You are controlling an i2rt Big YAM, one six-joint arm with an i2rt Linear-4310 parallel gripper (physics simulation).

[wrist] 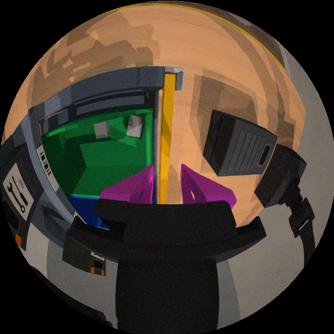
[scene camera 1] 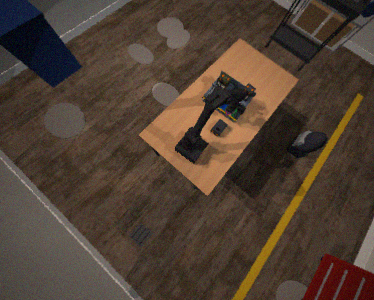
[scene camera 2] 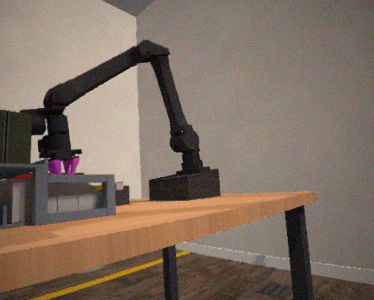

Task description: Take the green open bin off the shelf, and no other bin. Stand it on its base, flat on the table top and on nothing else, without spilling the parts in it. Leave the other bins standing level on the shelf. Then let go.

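Frame: origin at the arm's base, x ahead, y left, z up, level; metres.
Where they show: gripper, fingertip midpoint: (scene camera 1: 227, 113); arm's base at its link origin: (scene camera 1: 187, 145) (scene camera 2: 193, 172).
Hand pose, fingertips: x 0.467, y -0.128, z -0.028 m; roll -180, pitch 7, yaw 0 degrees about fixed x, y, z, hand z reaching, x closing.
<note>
Things, the pixels of their top centre, and the offset from my fingertips. "*": a spot on its surface instead. Level surfaces: height alone.
- grey shelf at a spot on its surface: (scene camera 2: 108, 197) * dy +0.274, dx +0.040, dz -0.037 m
- dark grey ribbed box at its top centre: (scene camera 2: 105, 186) (scene camera 1: 219, 126) dy -0.010, dx -0.146, dz -0.008 m
- table at its surface level: dz -0.074 m
- dark green box at a spot on its surface: (scene camera 2: 17, 137) * dy +0.238, dx +0.199, dz +0.077 m
The green bin (wrist: 112, 160) sits level in the grey shelf (wrist: 115, 82) (scene camera 2: 108, 197), left of the fingers in the wrist view. Two light grey parts (wrist: 102, 130) (wrist: 134, 126) show in it. A blue bin (wrist: 82, 204) lies beside it, partly hidden by the gripper. A yellow strip (wrist: 169, 125) runs along the shelf's front. My gripper (wrist: 167, 168) (scene camera 2: 64, 169) is partly open, with magenta fingers pointing down above the shelf's front edge. The green bin's near wall and the yellow strip appear around the gap between the fingertips, with nothing gripped.
A dark grey ribbed box (wrist: 242, 147) (scene camera 1: 219, 127) stands on the table (scene camera 1: 270, 75) (scene camera 2: 240, 207) between the shelf and the arm's base (scene camera 1: 191, 149) (scene camera 2: 185, 185). A dark box with a tool label (wrist: 19, 192) and a dark green box (wrist: 80, 255) (scene camera 2: 17, 137) stand on the shelf's upper part.
</note>
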